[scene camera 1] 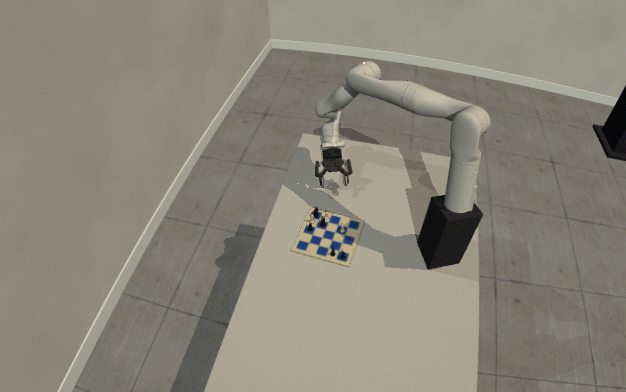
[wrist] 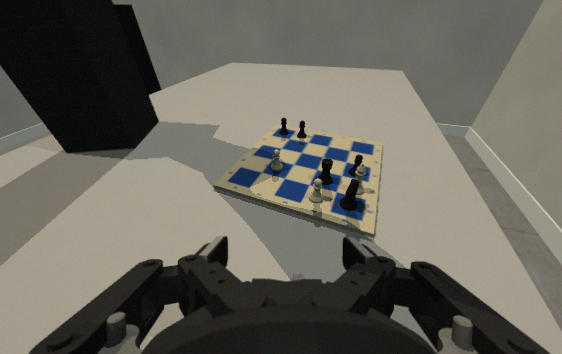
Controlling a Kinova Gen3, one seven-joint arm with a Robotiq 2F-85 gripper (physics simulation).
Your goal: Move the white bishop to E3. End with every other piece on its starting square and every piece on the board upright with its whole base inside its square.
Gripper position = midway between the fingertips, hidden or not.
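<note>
My gripper [scene camera 1: 334, 186], also in the wrist view [wrist: 285, 249]. A chessboard [scene camera 1: 318, 243], likewise in the wrist view [wrist: 251, 177].
</note>
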